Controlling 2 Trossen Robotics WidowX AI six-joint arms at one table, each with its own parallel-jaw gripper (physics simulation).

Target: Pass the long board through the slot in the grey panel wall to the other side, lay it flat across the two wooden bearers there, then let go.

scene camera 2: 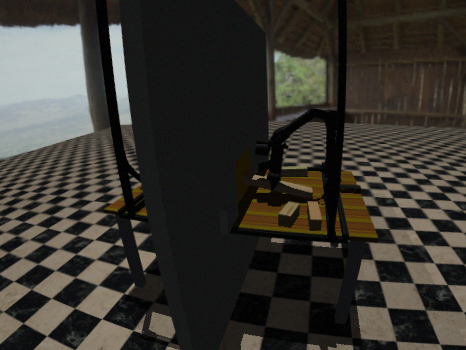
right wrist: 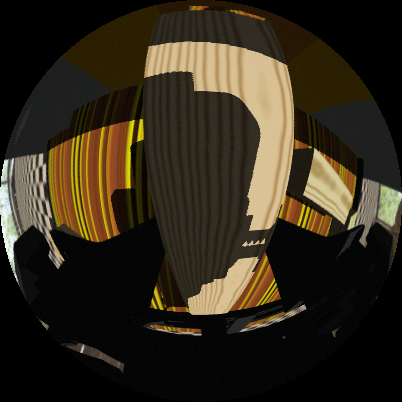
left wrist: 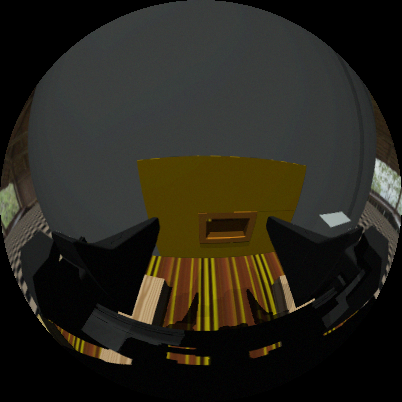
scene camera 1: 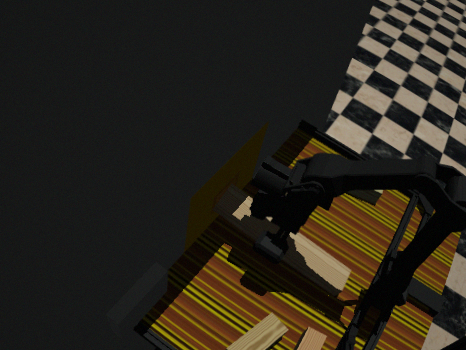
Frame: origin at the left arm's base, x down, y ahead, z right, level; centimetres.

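Seen in the pictures: left gripper, fingertip midpoint: [left wrist: 214, 222]; right gripper, fingertip midpoint: [scene camera 2: 272, 186] [right wrist: 214, 216] [scene camera 1: 274, 237]; right arm's base, origin of the base link: [right wrist: 212, 323] [scene camera 1: 382, 297].
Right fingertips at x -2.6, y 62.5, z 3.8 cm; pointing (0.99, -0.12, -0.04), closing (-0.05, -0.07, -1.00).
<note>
A point is followed by its place in that frame.
The long pale board [scene camera 1: 325, 262] {x -2.7, y 75.2, z 2.0 cm} [scene camera 2: 295, 189] {x -2.8, y 73.7, z 5.9 cm} [right wrist: 215, 125] {x -6.7, y 57.4, z 4.8 cm} is held above the striped table, pointing at the grey panel wall [scene camera 1: 100, 100] {x -54.0, y 48.2, z 35.9 cm} [scene camera 2: 200, 125] {x -40.2, y 48.2, z 51.4 cm} [left wrist: 200, 100] {x -26.4, y 43.3, z -0.8 cm}. My right gripper [scene camera 1: 271, 247] {x -2.6, y 62.5, z 3.8 cm} [scene camera 2: 273, 181] {x -2.6, y 62.5, z 3.8 cm} [right wrist: 214, 216] {x -2.6, y 62.5, z 3.8 cm} is shut on it. The board's far end is at the slot's mouth; whether it is inside is unclear. In the left wrist view the brown-framed slot [left wrist: 203, 230] {x -6.3, y 43.1, z -0.5 cm} shows no board coming through. Two wooden bearers, one at the left [left wrist: 149, 297] {x -1.9, y 31.6, z -8.6 cm} and one at the right [left wrist: 286, 291] {x -1.9, y 31.0, z 12.9 cm}, stand on that side. My left gripper [left wrist: 214, 222] {x -15.1, y 33.8, z 0.2 cm} is open and empty, facing the slot.
A yellow panel [scene camera 1: 225, 170] {x -16.3, y 48.4, z 5.9 cm} [scene camera 2: 243, 170] {x -10.7, y 48.4, z 4.9 cm} [left wrist: 175, 185] {x -14.6, y 43.1, z -4.5 cm} surrounds the slot. Two wood blocks [scene camera 2: 289, 214] {x -2.8, y 72.9, z 30.9 cm} [scene camera 2: 314, 215] {x -2.5, y 82.5, z 29.8 cm} lie at the front of the right arm's table. Another pale block [scene camera 2: 294, 171] [right wrist: 327, 185] lies behind the board. A grey block [scene camera 1: 140, 295] {x -8.1, y 50.6, z 34.4 cm} [scene camera 2: 224, 222] {x -2.9, y 50.0, z 41.5 cm} juts from the wall.
</note>
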